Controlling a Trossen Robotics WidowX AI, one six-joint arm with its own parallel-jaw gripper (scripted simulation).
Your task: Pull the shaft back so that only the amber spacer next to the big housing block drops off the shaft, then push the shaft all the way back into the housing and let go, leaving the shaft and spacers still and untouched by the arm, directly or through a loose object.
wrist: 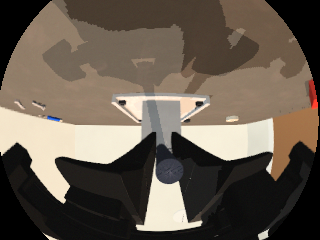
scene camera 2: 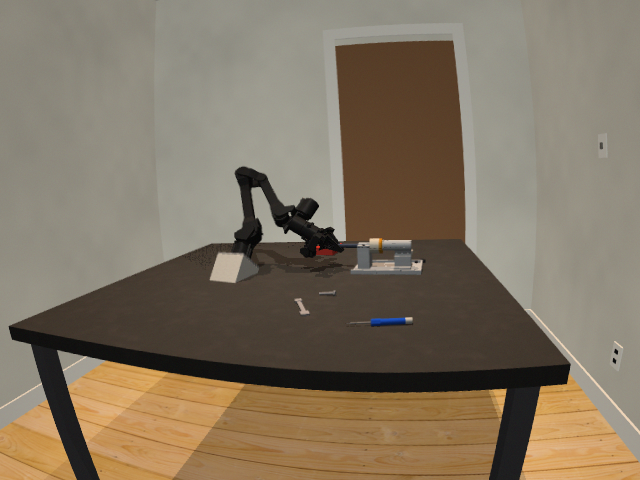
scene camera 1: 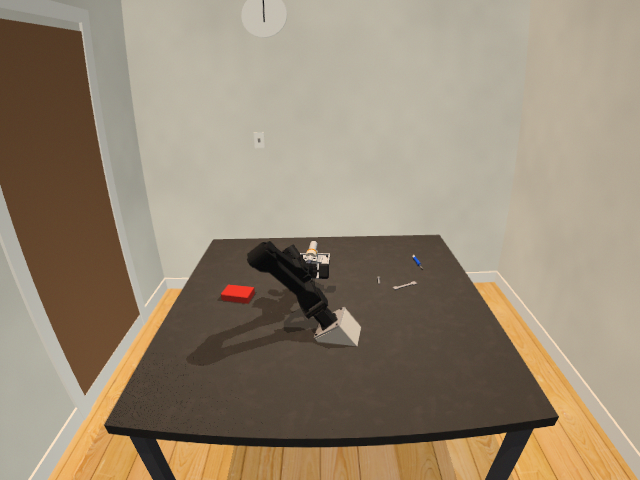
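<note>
There's a dark shaft [wrist: 168,170] to be seen, and a grey support [wrist: 161,112] as well. The gripper [scene camera 2: 342,250] [wrist: 163,136] is visible too, in both of those views.
</note>
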